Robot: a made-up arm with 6 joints.
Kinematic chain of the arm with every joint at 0, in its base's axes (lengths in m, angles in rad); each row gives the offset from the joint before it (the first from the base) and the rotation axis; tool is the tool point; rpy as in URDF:
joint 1: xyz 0 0 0.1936 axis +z
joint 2: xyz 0 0 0 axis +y
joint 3: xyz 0.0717 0 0.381 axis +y
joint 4: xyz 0.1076 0 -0.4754 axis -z
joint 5: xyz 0 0 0 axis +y
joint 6: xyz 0.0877 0 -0.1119 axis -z
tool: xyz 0 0 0 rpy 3.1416 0 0
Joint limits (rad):
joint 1: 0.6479..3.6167
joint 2: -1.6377..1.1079
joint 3: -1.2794..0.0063
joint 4: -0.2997..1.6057
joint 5: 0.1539..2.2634
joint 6: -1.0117..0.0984
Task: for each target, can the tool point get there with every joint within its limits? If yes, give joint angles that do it. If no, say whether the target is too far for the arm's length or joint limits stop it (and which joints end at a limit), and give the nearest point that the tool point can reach.
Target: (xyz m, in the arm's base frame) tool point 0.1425 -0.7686 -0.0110
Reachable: no: joint limits stop it (at a limit: joint 1) | nearest point -0.1349 -0.2293 -0.0110 | short by 0.606 m
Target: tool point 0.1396 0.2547 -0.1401
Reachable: yes | joints 1.0545 0.5320 -0.4175 1.3438 0.6962 -0.1750
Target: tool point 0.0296 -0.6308 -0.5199
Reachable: no: joint limits stop it (at a limit: joint 1, joint 2, joint 4) | nearest point -0.2090 -0.2457 -0.2535 | short by 0.526 m
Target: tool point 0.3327 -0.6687 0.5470
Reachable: no: joint limits stop it (at a limit: joint 2, joint 3, joint 4, joint 5) | nearest point 0.1848 -0.3714 0.7243 | short by 0.376 m
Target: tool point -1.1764 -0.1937 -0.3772
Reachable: no: too far | nearest point -0.7056 -0.1162 -0.1488 | short by 0.529 m
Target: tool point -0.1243 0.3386 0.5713
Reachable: yes | joints 1.7626 -0.8204 -0.7895 0.7232 1.3220 -0.7205
